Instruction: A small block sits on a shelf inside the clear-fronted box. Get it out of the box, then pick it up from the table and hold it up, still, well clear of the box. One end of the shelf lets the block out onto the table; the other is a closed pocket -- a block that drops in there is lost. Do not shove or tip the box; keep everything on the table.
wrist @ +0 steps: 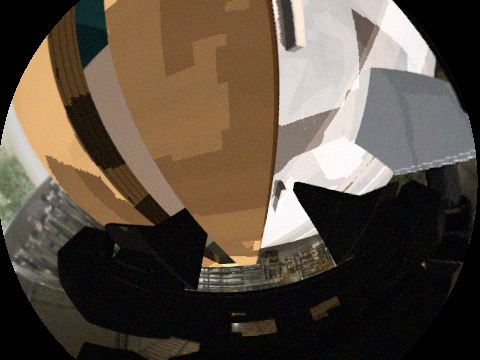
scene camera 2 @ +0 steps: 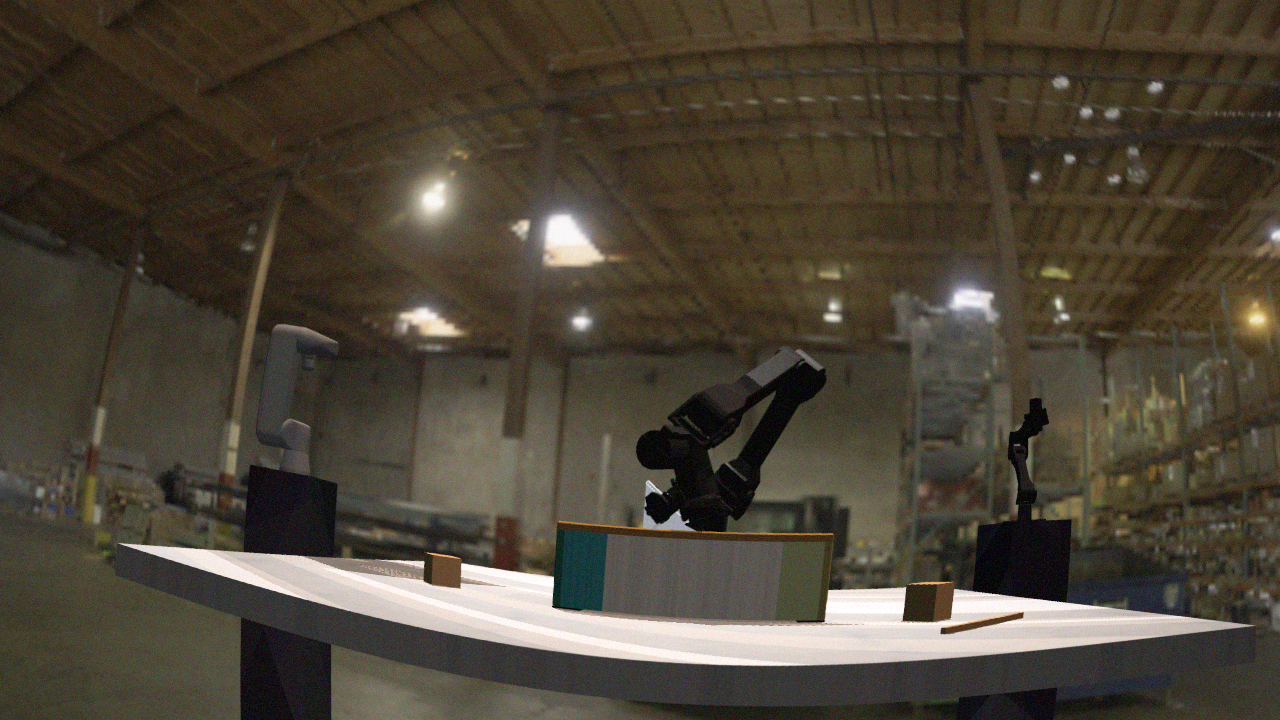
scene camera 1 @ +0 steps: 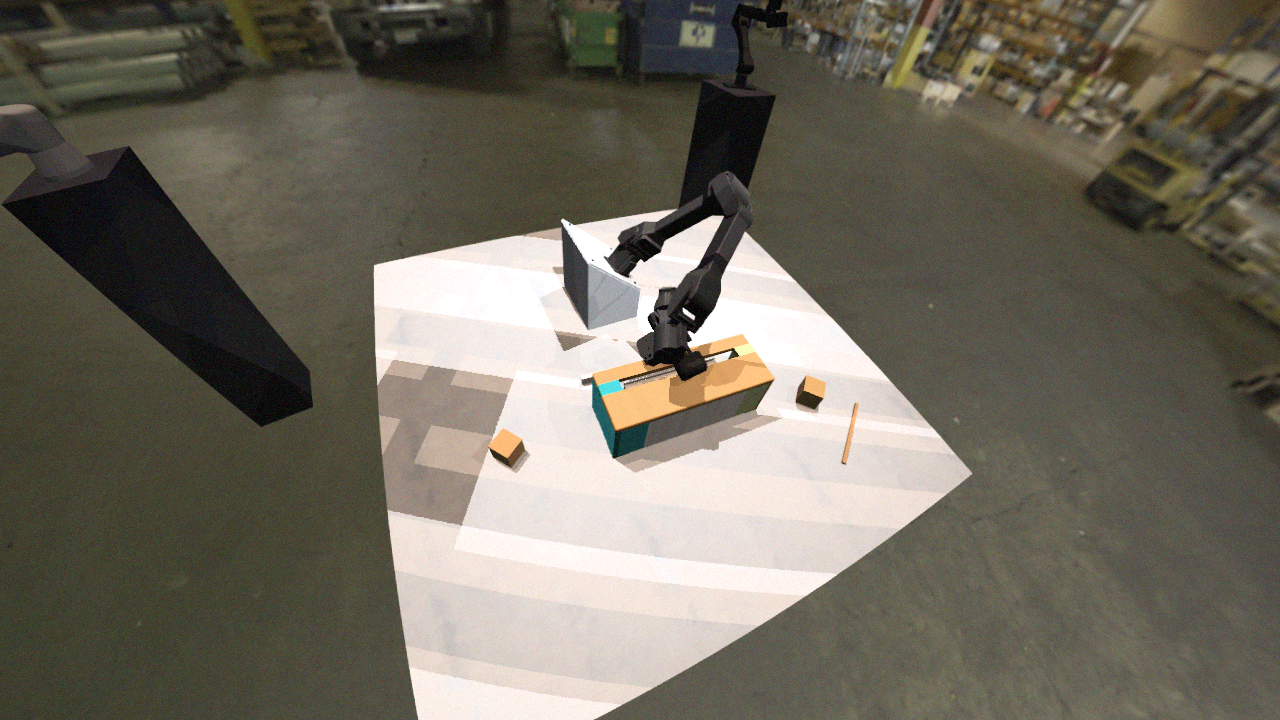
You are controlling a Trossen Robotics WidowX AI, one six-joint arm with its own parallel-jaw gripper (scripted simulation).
Labels:
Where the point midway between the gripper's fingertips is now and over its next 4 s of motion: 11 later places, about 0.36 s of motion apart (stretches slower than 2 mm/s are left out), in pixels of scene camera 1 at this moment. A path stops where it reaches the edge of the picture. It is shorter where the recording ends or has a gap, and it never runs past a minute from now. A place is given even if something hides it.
My gripper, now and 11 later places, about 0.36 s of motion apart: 680, 360; 687, 358; 693, 357; 698, 355; 705, 354; 710, 351; 716, 338; 717, 335; 720, 331; 723, 329; 728, 325; 732, 322

